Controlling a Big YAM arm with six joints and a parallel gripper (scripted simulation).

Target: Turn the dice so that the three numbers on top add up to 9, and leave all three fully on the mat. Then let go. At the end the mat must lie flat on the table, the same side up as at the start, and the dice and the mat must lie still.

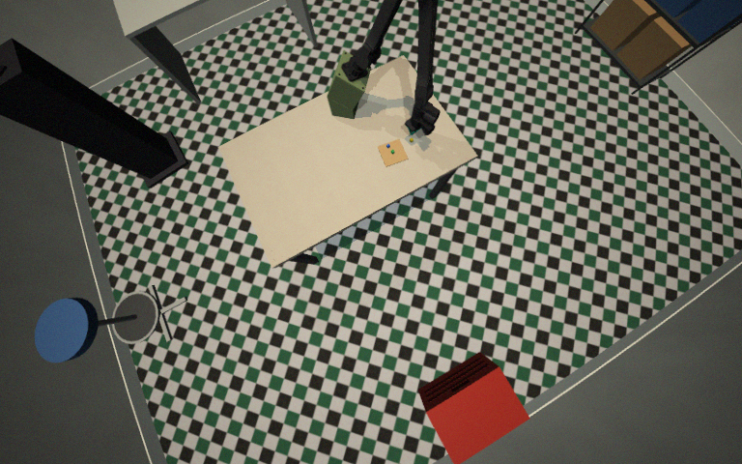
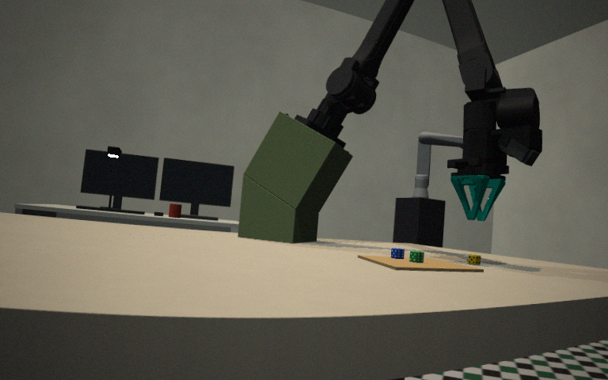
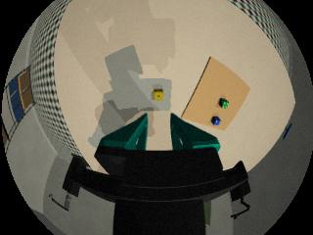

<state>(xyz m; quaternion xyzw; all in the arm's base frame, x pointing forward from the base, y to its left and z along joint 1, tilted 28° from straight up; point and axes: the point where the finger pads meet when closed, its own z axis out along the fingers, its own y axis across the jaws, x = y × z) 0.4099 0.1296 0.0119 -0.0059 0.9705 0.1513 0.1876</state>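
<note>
The yellow die lies 8 cm below my hand. Also, from my hand: blue die (13 cm to the right, 7 cm below, 5 cm behind); green die (14 cm to the right, 7 cm below); mat (14 cm to the right, 8 cm below).
</note>
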